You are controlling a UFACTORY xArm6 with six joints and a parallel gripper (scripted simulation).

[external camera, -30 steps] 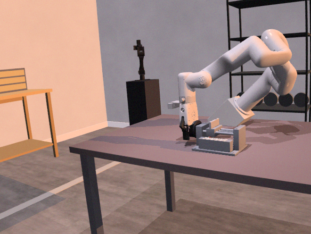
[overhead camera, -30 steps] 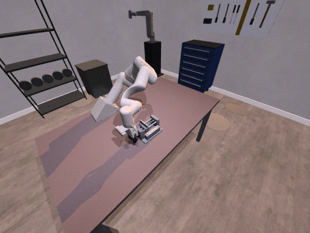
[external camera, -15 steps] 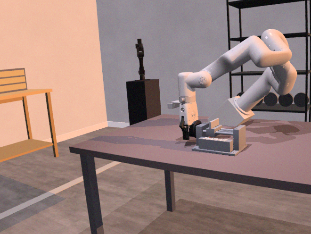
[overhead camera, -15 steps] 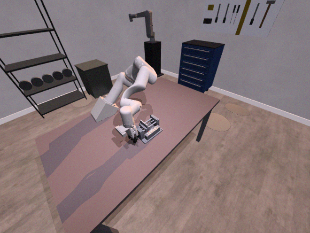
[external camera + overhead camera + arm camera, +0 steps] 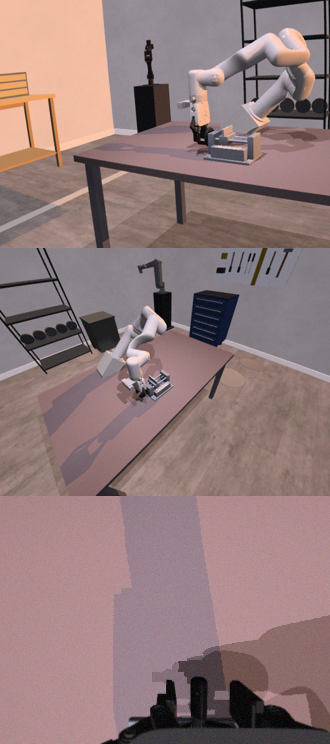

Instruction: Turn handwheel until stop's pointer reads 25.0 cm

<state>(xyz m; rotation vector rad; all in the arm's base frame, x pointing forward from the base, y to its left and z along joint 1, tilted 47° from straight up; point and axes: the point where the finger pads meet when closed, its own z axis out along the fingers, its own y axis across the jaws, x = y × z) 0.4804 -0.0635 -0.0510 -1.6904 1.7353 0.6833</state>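
Right now the black handwheel is 20 mm to the left of my hand and 20 mm below it. The rest, counted from my hand: sliding stop block (130 mm to the left, 10 mm above).
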